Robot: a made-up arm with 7 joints.
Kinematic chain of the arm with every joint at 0, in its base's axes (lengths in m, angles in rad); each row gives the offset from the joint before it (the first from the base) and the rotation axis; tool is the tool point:
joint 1: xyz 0 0 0.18 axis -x
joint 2: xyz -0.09 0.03 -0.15 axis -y
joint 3: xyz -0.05 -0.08 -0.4 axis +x
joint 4: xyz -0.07 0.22 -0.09 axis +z
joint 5: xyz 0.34 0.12 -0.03 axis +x
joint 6: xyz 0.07 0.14 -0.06 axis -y
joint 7: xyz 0.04 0 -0.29 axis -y
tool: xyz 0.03 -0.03 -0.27
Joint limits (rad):
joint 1: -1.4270..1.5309
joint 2: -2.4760..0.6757
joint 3: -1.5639..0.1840
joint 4: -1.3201..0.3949
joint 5: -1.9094..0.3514
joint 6: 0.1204..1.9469
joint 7: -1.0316..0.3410
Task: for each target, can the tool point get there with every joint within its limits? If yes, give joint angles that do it. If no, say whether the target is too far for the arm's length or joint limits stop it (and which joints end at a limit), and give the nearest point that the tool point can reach.
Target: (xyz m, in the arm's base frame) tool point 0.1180 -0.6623 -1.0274
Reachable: yes | joints 0.6321 -0.5517 -0.5749 0.0808 -0.2567 1.4107 -0.3594
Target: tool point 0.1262 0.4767 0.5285
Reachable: no: joint limits stop it (at a limit: joint 1, joint 2, joint 4, joint 6) | nearest point 0.0712 0.4320 0.5355 | short by 0.071 m
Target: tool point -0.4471 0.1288 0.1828
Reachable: no: joint limits stop it (at a limit: joint 1, joint 3, joint 5, joint 6) | nearest point -0.4473 0.1260 0.2573 | short by 0.075 m
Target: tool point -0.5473 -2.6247 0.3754
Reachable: no: too far | nearest point -0.3625 -1.6244 0.2939 | short by 1.021 m
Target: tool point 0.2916 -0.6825 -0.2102
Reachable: yes | joints 0.0059 0.3381 -0.6962 -0.6756 -1.2716 0.5858 -0.0444
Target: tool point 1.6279 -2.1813 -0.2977
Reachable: no: too far | nearest point 0.8663 -1.2796 -0.1002 | short by 1.197 m
